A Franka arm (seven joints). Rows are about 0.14 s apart.
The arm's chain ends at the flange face. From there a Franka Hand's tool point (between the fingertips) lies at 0.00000 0.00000 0.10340 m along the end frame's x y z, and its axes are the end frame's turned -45 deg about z.
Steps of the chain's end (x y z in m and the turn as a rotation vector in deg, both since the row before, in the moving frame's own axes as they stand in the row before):
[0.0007 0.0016 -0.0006 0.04 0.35 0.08]
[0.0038 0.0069 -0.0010 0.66 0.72 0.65]
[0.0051 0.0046 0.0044 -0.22 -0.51 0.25]
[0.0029 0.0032 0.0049 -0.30 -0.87 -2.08]
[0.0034 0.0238 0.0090 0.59 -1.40 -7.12]
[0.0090 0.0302 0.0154 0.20 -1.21 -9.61]
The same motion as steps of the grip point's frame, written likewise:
[-0.0001 0.0020 -0.0006 -0.22 0.28 0.08]
[-0.0004 0.0077 -0.0010 -0.04 0.98 0.65]
[-0.0006 0.0065 0.0044 0.21 -0.52 0.25]
[-0.0017 0.0036 0.0049 0.40 -0.83 -2.08]
[-0.0156 0.0168 0.0090 1.41 -0.57 -7.12]
[-0.0164 0.0260 0.0154 1.00 -0.71 -9.61]

